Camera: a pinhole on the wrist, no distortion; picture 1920 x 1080 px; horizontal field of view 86.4 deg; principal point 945.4 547.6 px. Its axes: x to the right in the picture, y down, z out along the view. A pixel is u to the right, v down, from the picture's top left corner.
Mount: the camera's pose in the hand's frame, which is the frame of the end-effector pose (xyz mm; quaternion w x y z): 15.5 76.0 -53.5 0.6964 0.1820 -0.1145 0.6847
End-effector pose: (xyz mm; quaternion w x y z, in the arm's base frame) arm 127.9 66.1 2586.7 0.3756 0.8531 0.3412 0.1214
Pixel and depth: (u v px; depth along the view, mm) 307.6 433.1 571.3
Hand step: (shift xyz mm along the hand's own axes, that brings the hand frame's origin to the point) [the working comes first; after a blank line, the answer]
In the camera's frame: -356.4 -64.0 571.3

117.6 -483.2 313.1
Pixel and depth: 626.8 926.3 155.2
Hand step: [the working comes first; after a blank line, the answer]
In the camera's frame: -48.4 57.5 155.2

-29.5 -32.0 73.1
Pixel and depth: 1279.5 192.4 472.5
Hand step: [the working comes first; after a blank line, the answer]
In the camera's frame: 154.4 -164.2 472.5

226.9 23.6 422.5
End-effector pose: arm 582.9 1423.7 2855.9 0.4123 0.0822 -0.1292 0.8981
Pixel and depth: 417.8 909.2 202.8
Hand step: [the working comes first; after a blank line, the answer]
In the camera's frame: -104.7 71.7 202.8

-41.5 -102.9 94.7
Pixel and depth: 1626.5 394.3 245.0
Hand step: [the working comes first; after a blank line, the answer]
In the camera's frame: 163.2 -36.7 245.0

80.0 124.5 232.0
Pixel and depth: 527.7 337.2 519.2
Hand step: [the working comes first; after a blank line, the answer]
In the camera's frame: -212.1 -106.9 519.2

160.8 -330.1 320.7
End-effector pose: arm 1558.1 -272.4 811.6 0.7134 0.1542 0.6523 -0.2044
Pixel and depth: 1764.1 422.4 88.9
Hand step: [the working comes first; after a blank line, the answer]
In the camera's frame: 71.2 -10.9 88.9

36.9 104.5 55.2
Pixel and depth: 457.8 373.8 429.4
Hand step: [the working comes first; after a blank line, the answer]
In the camera's frame: -204.8 -73.0 429.4

119.3 -286.7 245.4
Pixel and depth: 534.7 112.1 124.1
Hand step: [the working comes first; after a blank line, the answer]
In the camera's frame: -49.9 -52.9 124.1

77.5 -20.2 33.6
